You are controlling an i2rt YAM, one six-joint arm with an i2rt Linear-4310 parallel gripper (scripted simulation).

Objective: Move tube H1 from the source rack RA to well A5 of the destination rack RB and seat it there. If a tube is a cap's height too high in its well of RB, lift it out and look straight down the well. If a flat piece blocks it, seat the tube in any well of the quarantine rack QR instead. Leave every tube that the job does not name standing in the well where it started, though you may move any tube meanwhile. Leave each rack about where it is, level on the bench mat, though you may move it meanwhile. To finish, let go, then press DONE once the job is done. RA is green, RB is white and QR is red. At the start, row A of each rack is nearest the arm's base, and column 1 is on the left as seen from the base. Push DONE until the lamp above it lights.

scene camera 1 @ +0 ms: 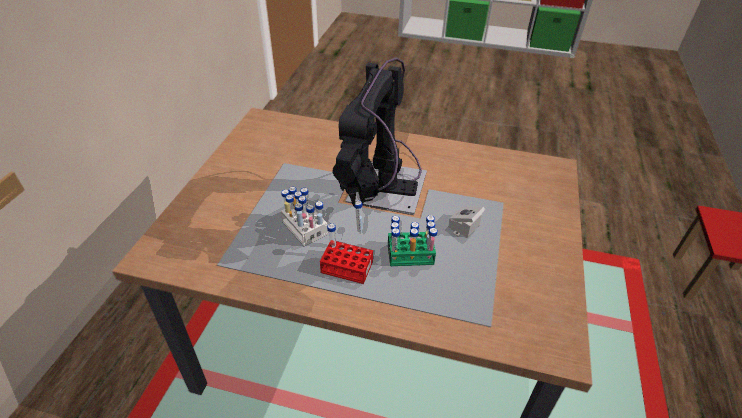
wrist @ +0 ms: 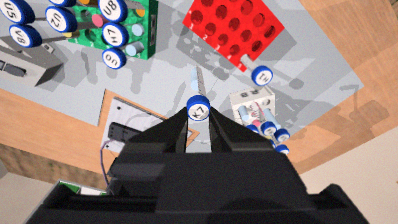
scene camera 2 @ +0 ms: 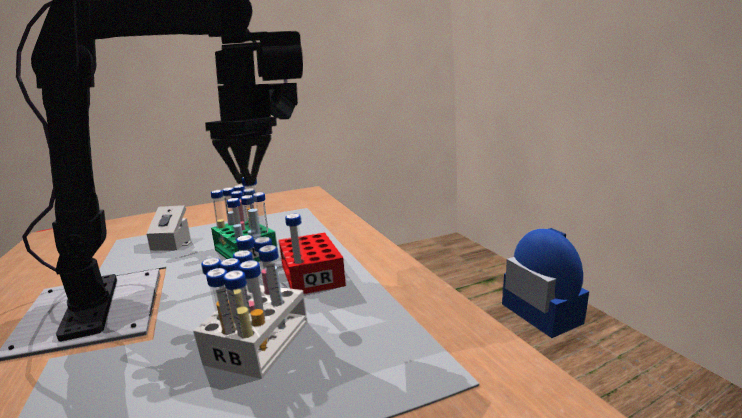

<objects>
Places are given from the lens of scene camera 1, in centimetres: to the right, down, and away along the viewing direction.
red rack QR [scene camera 1: 350,266]: -6, 16, 136
white rack RB [scene camera 1: 305,235]: -19, 8, 146
</objects>
